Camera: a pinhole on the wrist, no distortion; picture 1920 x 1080 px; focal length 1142.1 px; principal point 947.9 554.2 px. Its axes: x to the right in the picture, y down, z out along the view. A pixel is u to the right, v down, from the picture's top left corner.
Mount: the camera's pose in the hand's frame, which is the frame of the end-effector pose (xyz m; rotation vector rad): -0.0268 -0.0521 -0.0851 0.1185 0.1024 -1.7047
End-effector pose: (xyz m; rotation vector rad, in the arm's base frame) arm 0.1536 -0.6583 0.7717 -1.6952 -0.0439 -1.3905
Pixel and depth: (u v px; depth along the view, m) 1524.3 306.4 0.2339
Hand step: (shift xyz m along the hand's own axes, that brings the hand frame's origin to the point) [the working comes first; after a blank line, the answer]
In the camera's frame: 0.1180 -0.0507 0.2339

-0.0976 -0.1929 0.1303
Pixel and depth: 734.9 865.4 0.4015
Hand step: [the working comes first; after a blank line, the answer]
In the camera's frame: -0.0749 0.1094 0.4015

0.0839 -0.0484 0.3230
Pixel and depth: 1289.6 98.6 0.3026
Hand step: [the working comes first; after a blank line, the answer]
In the camera's frame: 0.0905 -0.1207 0.3026

-0.1645 -0.1657 0.2021
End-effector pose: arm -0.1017 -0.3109 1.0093 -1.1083 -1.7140 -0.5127
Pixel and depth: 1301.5 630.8 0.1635
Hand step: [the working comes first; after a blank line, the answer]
In the camera's frame: 0.0506 0.0110 0.1635

-0.0260 -0.1256 0.0699
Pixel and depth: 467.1 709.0 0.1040
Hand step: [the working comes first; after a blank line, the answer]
In the camera's frame: -0.0438 0.0141 0.1040

-0.0089 -0.0253 0.0240
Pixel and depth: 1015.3 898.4 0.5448
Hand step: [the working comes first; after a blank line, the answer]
In the camera's frame: 0.0322 0.1642 0.5448

0.1209 -0.1804 0.4502
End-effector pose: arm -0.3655 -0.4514 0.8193 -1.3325 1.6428 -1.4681
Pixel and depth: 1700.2 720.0 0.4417
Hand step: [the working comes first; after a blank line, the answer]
In the camera's frame: 0.2909 0.0641 0.4417

-0.0112 -0.4066 0.3123
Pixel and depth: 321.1 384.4 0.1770
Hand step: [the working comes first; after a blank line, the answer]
In the camera's frame: -0.0971 -0.0263 0.1770

-0.0432 0.0226 0.1036
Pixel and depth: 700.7 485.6 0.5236
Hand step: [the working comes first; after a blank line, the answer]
In the camera's frame: -0.1133 -0.0314 0.5236

-0.0528 -0.0081 0.4491
